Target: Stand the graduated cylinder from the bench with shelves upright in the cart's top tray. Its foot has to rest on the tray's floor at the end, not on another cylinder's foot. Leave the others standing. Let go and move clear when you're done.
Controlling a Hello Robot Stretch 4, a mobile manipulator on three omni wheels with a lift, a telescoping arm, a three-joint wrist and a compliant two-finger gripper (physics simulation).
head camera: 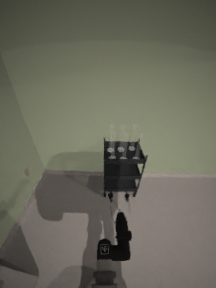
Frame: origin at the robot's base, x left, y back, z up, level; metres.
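Where they show: hand, its tool point: (pixel 118 194).
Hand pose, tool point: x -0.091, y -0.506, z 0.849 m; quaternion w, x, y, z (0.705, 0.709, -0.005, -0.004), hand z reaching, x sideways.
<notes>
After its pixels a point has its place.
The cart (pixel 104 172) @(x -0.003, y -0.991, z 0.505 m) stands against the far wall. Several clear graduated cylinders stand upright on pale feet in its top tray (pixel 127 161) @(x -0.247, y -0.998, z 0.668 m). Feet show at the back left (pixel 111 150) @(x -0.088, y -1.221, z 0.641 m), back middle (pixel 121 149) @(x -0.211, y -1.226, z 0.653 m) and back right (pixel 132 148) @(x -0.351, y -1.245, z 0.655 m), with others nearer the front edge. The glass is faint, so exact gaps between feet are hard to tell. My gripper (pixel 120 201) is in front of the cart in this view, below the tray in the picture. Its thin fingers are faint and spread apart; it looks open, and I make out no cylinder between them. The bench with shelves does not show.
A green wall (pixel 175 115) @(x -0.829, y -1.353, z 1.056 m) rises behind the cart, and another wall (pixel 14 150) @(x 1.000, y -1.095, z 0.734 m) runs along the left. The cart has lower shelves and dark casters (pixel 110 196). My dark wrist (pixel 120 250) @(x -0.069, y -0.221, z 0.879 m) reaches in from the bottom. Shadows fall on the floor to the left.
</notes>
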